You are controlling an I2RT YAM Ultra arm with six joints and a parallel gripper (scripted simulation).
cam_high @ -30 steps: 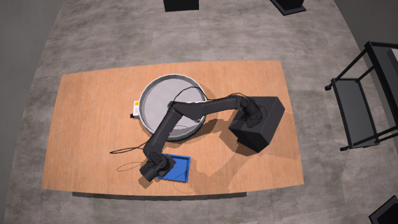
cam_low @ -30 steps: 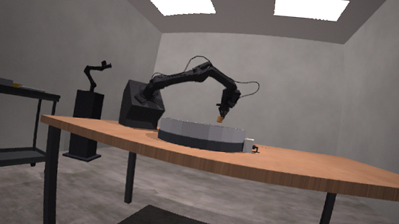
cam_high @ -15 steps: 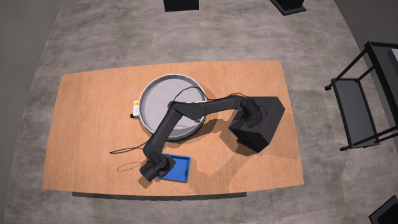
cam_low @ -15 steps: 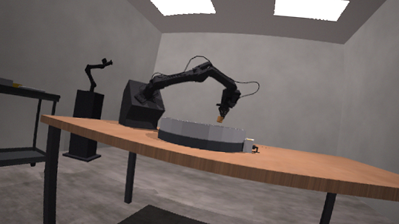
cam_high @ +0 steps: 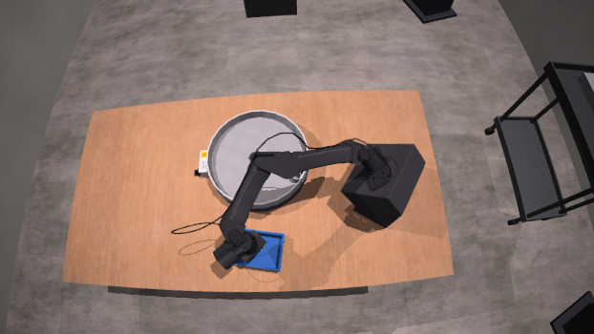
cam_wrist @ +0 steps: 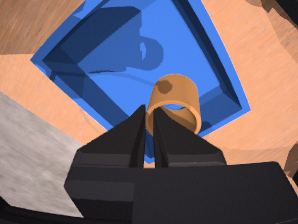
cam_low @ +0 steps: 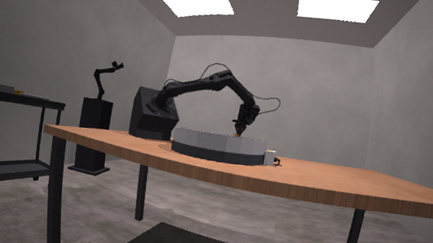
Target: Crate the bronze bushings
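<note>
The blue crate is 80 mm below my hand and 10 mm behind it. The rest, counted from my hand: round grey turntable 350 mm to the right, 140 mm behind, 50 mm below.
</note>
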